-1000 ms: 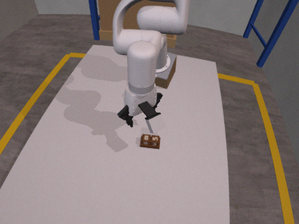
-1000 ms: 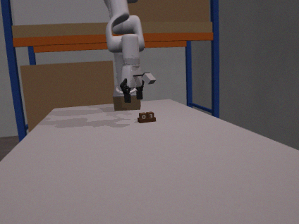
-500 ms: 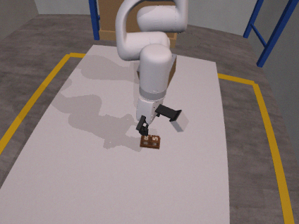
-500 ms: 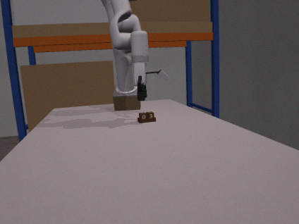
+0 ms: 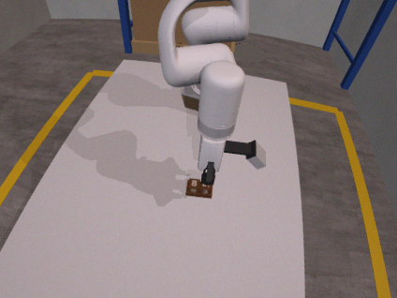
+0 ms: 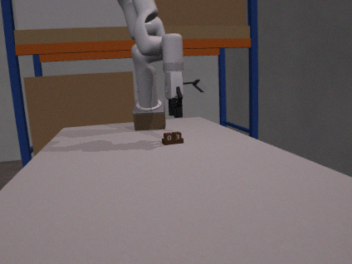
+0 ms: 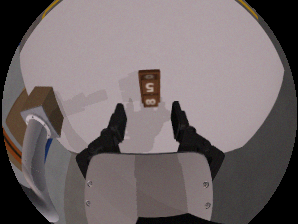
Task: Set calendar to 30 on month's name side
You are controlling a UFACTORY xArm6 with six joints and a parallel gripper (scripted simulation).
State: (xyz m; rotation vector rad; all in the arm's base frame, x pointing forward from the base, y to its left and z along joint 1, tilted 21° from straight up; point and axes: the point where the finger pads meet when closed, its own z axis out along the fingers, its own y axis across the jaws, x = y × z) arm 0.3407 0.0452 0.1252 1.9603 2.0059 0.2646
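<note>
Right now the brown digit cube is 90 mm below my hand. Round my hand: brown calendar tray 20 mm to the right, 110 mm below.
</note>
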